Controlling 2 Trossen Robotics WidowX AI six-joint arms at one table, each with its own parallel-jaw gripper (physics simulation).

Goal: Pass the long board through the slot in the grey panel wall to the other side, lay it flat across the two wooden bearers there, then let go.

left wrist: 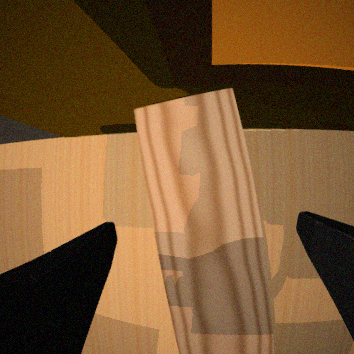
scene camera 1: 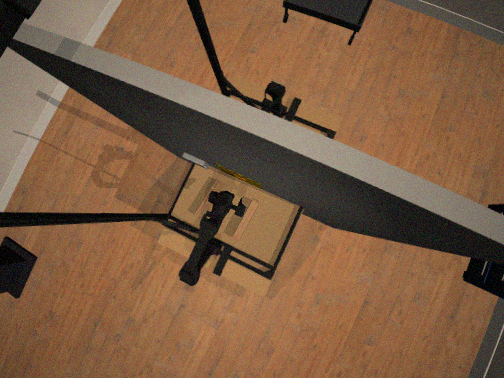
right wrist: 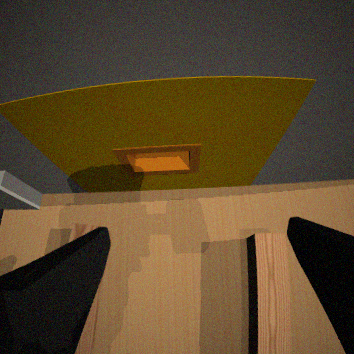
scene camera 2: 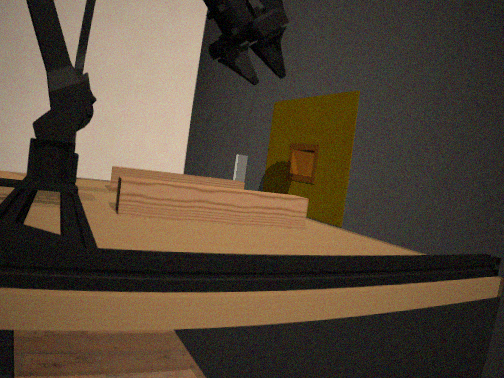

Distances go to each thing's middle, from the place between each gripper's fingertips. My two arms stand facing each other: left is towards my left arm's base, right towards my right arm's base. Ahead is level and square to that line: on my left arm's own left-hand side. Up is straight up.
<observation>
Right now the grey block (scene camera 2: pixel 225 166) is 340 mm behind my left hand, 70 mm to the right of it and 20 mm above it.
The grey block is 340 mm behind my right hand, 180 mm below it and 140 mm to the left of it.
</observation>
